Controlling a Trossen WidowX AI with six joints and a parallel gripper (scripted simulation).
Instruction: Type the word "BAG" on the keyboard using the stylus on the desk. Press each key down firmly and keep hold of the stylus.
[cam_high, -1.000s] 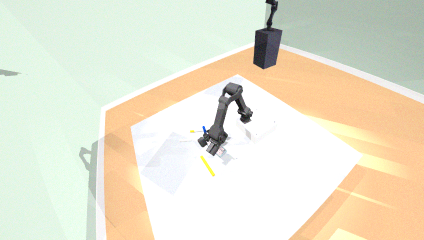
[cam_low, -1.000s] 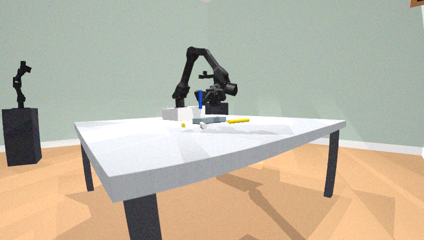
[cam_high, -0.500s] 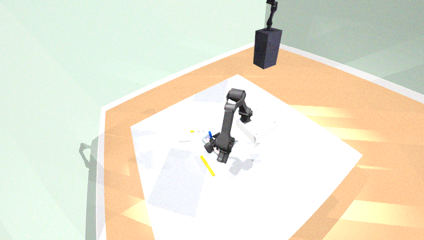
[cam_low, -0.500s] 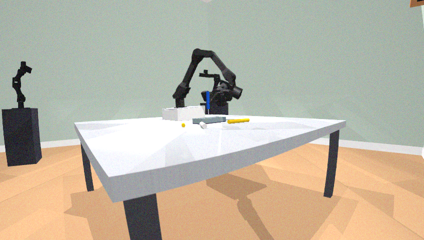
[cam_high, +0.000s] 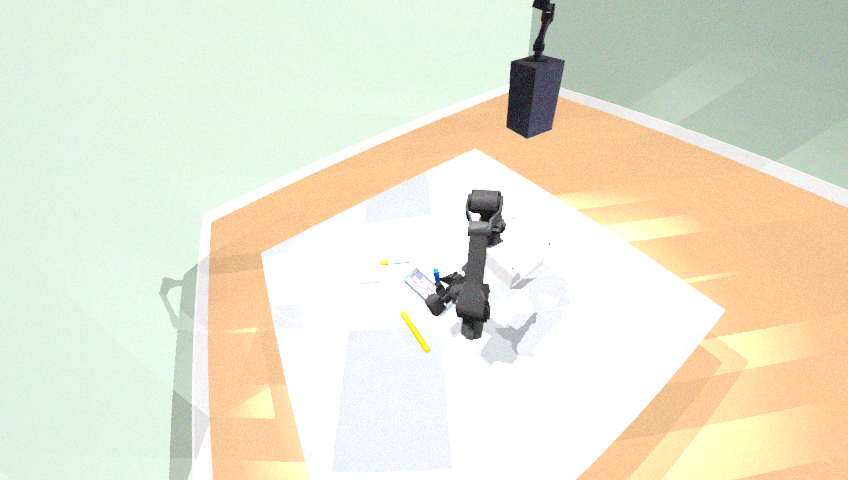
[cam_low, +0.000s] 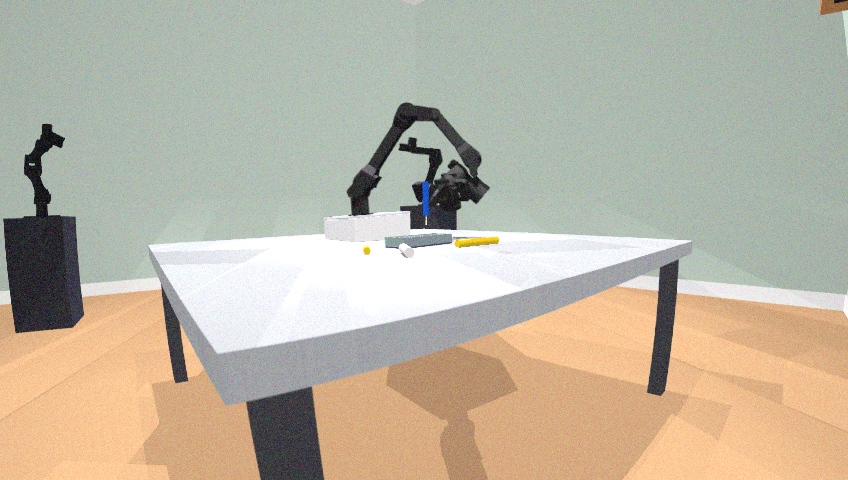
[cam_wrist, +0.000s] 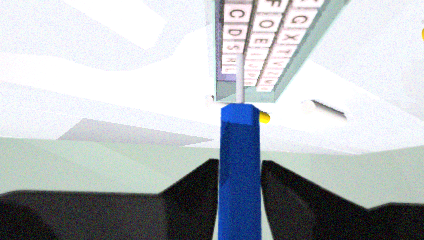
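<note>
The key is 90 mm below my gripper tip. Round my gripper tip: yellow cylinder (140 mm ahead, 70 mm to the left, 100 mm below); then stylus (10 mm below); then thin white tip (50 mm below).
</note>
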